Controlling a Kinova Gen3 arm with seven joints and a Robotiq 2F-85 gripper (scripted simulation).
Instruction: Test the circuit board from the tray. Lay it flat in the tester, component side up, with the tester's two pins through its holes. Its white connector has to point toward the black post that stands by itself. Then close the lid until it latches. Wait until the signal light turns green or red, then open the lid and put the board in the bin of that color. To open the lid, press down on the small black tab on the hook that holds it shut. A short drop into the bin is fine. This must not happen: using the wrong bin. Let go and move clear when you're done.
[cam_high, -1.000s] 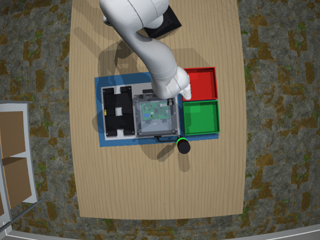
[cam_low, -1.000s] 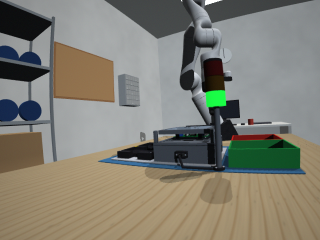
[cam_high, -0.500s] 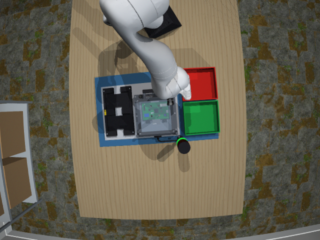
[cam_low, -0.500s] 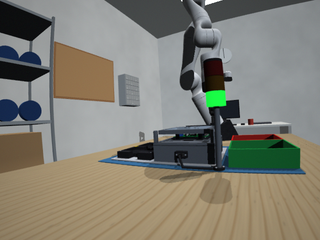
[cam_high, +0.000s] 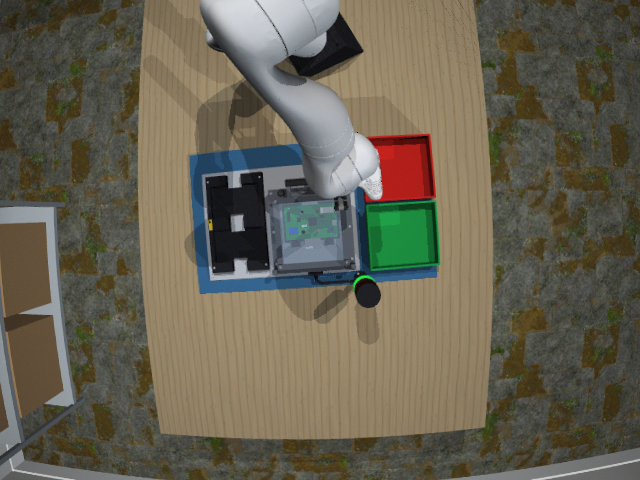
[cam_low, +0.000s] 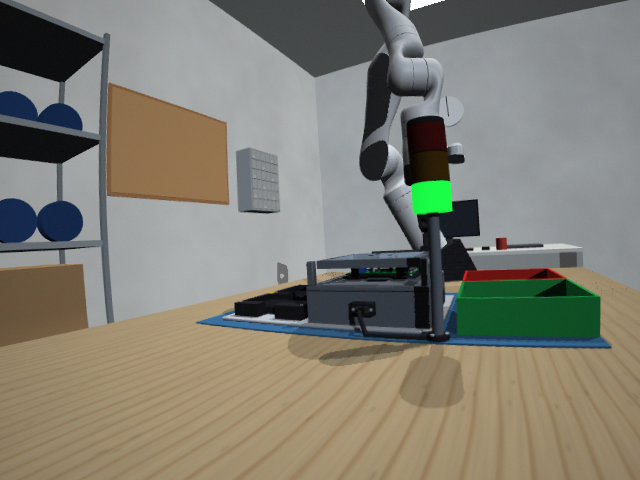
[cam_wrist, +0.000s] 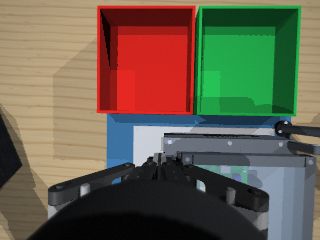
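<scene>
Right now the black hook is 2 cm ahead of my hand, 1 cm to the right of it and 2 cm below it. Round my hand: green circuit board (8 cm ahead, 6 cm to the right, 4 cm below); then clear lid (8 cm ahead, 6 cm to the right, 2 cm below); then red bin (3 cm behind, 14 cm to the left, 9 cm below).
</scene>
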